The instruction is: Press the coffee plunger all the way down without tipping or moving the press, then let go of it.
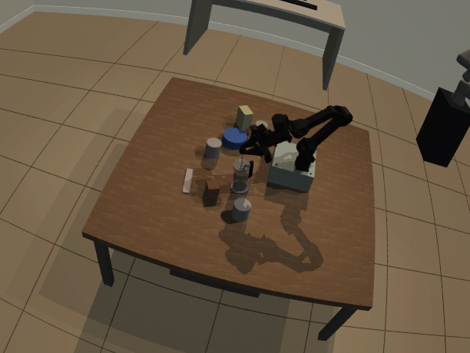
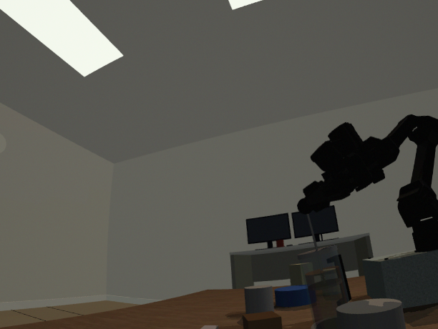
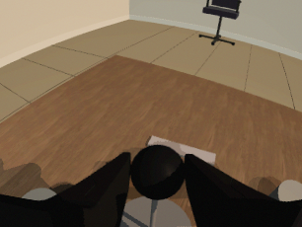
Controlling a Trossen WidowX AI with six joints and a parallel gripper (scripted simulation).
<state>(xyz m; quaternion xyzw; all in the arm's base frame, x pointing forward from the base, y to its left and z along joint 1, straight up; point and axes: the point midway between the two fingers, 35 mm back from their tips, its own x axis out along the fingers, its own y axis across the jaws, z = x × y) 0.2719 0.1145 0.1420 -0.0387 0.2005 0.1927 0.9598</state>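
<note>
Right now my gripper tip is 30 mm past the glass coffee press, 20 mm to the left of it and 110 mm above it. The rest, counted from my gripper tip: brown cube (90 mm ahead, 50 mm to the left, 200 mm below); then blue round block (30 mm ahead, 320 mm to the right, 210 mm below); then pale flat bar (200 mm ahead, 10 mm to the left, 220 mm below).
</note>
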